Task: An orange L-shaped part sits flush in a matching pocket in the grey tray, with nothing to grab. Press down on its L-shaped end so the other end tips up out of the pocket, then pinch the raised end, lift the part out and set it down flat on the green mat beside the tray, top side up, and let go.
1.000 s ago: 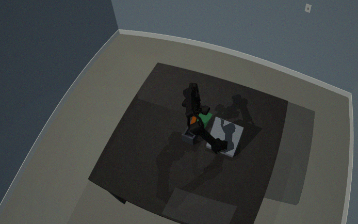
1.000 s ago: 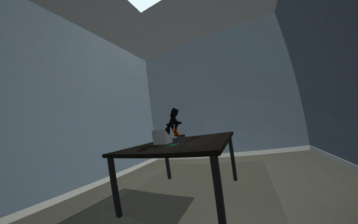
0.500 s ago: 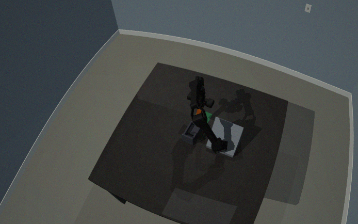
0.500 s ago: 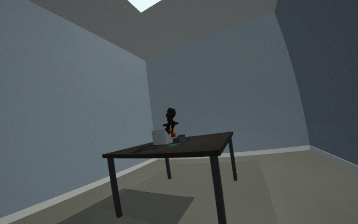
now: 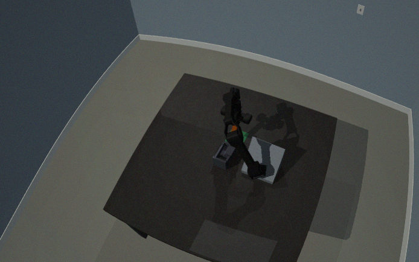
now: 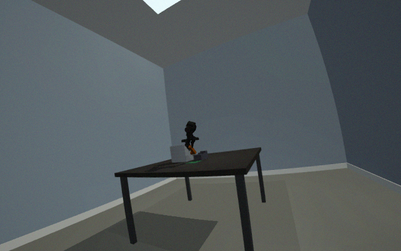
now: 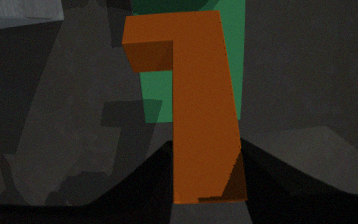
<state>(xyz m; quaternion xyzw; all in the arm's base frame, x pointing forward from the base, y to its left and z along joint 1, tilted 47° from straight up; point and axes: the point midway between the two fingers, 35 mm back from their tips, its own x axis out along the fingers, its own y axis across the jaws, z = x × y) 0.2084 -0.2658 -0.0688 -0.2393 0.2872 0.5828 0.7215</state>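
My gripper tip is 20 mm to the right of the green mat and 160 mm above it. From my gripper tip the other things lie so: orange L-shaped part (10 mm behind, 30 mm to the left, 30 mm below).
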